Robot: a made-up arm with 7 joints.
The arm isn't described. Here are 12 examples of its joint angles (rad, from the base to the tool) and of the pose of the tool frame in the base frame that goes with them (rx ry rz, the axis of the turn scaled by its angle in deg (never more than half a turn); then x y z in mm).
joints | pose
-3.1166 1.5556 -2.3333 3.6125 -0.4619 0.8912 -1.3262 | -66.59 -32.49 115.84 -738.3 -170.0 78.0
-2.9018 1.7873 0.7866 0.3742 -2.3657 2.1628 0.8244 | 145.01 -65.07 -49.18 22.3 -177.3 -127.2
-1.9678 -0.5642 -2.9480 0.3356 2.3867 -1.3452 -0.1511 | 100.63 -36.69 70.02 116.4 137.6 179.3
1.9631 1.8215 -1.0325 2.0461 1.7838 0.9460 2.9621 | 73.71 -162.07 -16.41 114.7 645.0 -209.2
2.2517 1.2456 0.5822 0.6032 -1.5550 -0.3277 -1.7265 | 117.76 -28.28 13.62 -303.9 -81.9 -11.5
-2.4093 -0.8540 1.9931 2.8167 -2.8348 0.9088 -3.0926 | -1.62 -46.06 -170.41 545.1 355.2 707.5
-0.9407 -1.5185 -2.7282 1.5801 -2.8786 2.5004 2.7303 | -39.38 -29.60 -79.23 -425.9 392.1 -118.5
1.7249 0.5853 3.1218 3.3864 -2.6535 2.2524 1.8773 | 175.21 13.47 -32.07 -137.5 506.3 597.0
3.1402 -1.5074 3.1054 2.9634 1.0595 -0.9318 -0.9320 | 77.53 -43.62 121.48 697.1 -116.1 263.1
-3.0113 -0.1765 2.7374 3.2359 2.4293 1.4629 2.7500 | -88.69 32.35 84.62 26.1 112.5 958.6
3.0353 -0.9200 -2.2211 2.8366 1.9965 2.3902 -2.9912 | 95.67 -28.78 -127.52 507.5 41.7 671.7
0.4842 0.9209 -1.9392 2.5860 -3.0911 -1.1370 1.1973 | 63.15 53.74 -48.96 476.6 -31.0 614.7
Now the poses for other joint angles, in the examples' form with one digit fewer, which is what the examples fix.
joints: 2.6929 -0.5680 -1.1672 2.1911 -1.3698 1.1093 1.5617
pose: -107.4 33.4 -63.0 411 227 809
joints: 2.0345 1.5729 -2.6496 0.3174 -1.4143 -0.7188 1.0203
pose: 95.7 35.6 80.6 197 138 363
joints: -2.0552 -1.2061 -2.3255 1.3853 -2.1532 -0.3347 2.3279
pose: -102.2 -74.9 44.5 -188 502 63
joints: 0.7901 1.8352 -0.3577 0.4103 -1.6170 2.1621 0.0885
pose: -53.7 58.1 -78.6 161 -149 -24
